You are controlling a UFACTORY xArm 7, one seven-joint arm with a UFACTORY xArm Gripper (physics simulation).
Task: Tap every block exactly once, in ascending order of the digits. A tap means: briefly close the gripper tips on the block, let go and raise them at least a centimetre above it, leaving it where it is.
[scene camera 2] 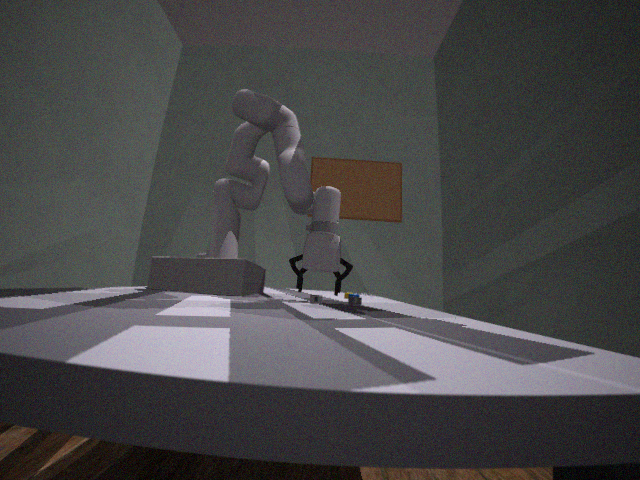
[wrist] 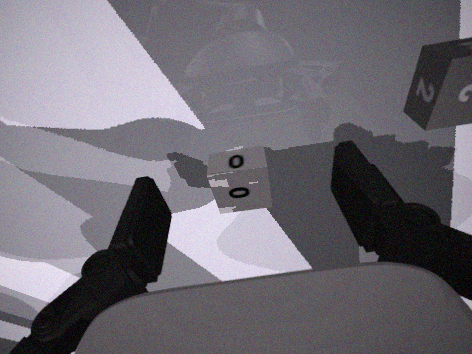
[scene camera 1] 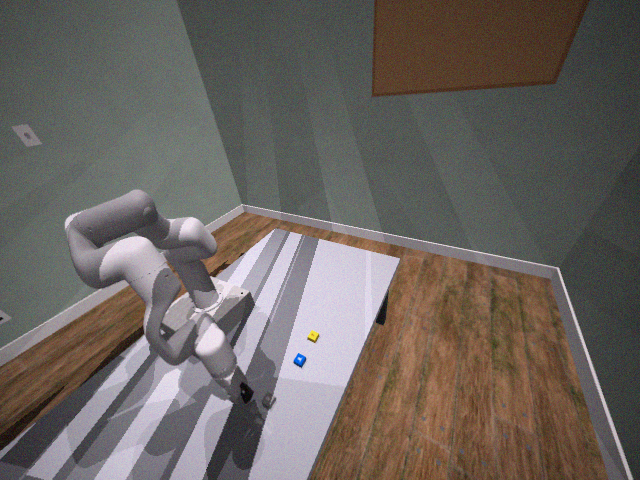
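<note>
A light grey block [scene camera 2: 315,299] [wrist: 241,181] with black 0 digits stands on the table; it cannot be made out in scene camera 1. My gripper [scene camera 1: 253,405] [scene camera 2: 318,292] [wrist: 245,180] is open and empty, pointing down over this block, which shows between the two fingers in the wrist view. A dark grey block [scene camera 1: 268,398] [scene camera 2: 354,301] [wrist: 440,85] with white 2 digits is to the right in the wrist view, partly cut off. A blue block [scene camera 1: 299,360] and a yellow block [scene camera 1: 312,336] [scene camera 2: 347,295] stand farther off; their digits are too small to read.
The blocks stand on a white table [scene camera 1: 341,289] [scene camera 2: 155,351] crossed by dark shadow bands. The arm's base box [scene camera 1: 235,312] [scene camera 2: 201,275] stands on the table, to the left of the gripper in scene camera 2. The table edge runs right of the blocks in scene camera 1.
</note>
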